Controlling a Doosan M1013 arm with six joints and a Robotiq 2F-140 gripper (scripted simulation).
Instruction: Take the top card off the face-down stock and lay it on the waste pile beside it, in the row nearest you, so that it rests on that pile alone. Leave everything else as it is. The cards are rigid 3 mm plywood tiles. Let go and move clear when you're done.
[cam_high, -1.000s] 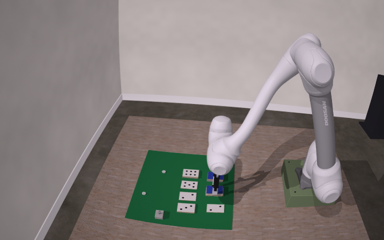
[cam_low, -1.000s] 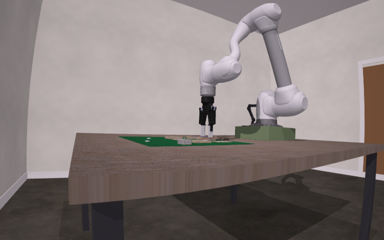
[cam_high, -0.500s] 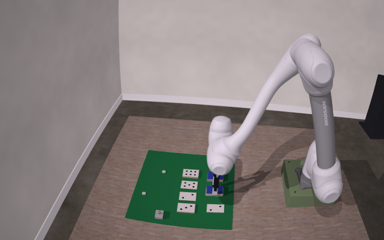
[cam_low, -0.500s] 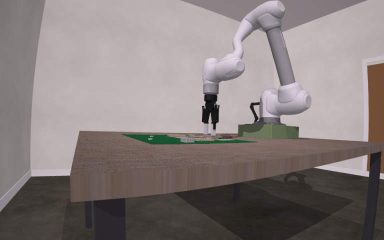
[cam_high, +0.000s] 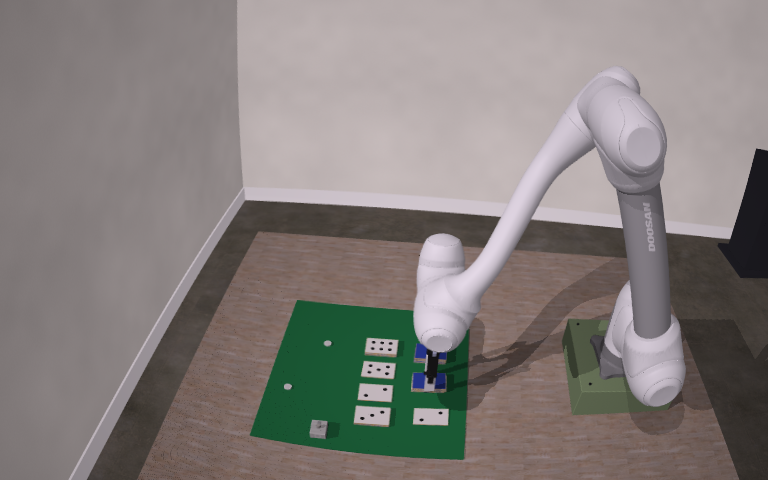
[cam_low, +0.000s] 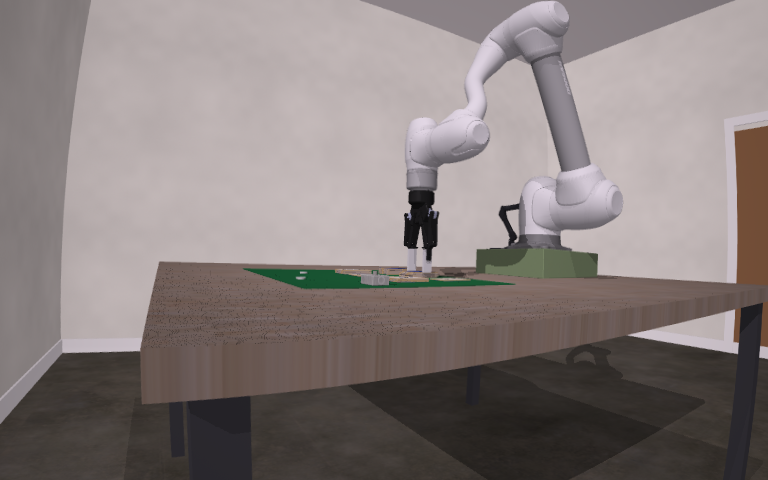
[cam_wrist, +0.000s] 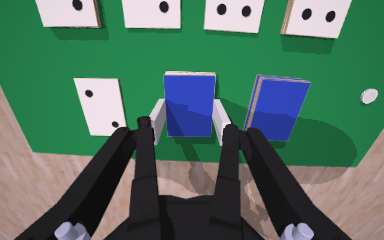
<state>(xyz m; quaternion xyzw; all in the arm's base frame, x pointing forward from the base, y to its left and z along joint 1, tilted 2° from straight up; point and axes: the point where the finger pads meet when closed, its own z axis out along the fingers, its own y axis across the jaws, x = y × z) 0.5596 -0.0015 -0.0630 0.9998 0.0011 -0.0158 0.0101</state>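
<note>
My hand is 130 mm to the right of the two-pip card, 40 mm above it and 10 mm past it. Also, from my hand: green mat: 160 mm ahead, 60 mm below, 40 mm to the right; then grey block: 270 mm ahead, 200 mm to the left, 30 mm below.
</note>
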